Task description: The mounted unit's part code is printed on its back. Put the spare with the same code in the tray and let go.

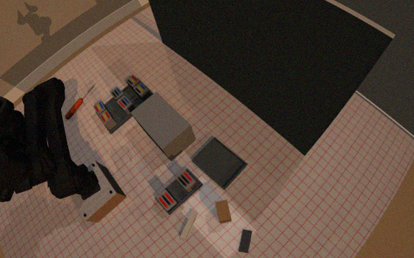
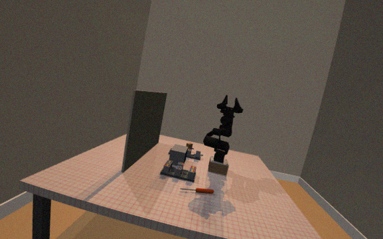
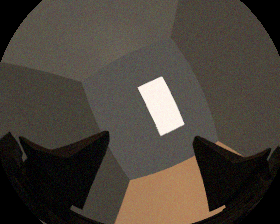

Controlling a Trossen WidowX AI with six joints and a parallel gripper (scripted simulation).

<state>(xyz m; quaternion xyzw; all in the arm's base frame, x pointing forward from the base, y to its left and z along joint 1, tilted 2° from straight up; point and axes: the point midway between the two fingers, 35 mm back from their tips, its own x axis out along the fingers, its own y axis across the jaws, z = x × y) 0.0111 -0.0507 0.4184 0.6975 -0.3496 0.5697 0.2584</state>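
Right now the dark spare is 230 mm ahead of my gripper tip, 60 mm to the right of it and 480 mm below it. Also, from my gripper tip: grey mounted unit (260 mm ahead, 120 mm to the left, 470 mm below); brown block (270 mm ahead, 180 mm to the right, 490 mm below); tall black panel (510 mm ahead, 150 mm to the left, 300 mm below).
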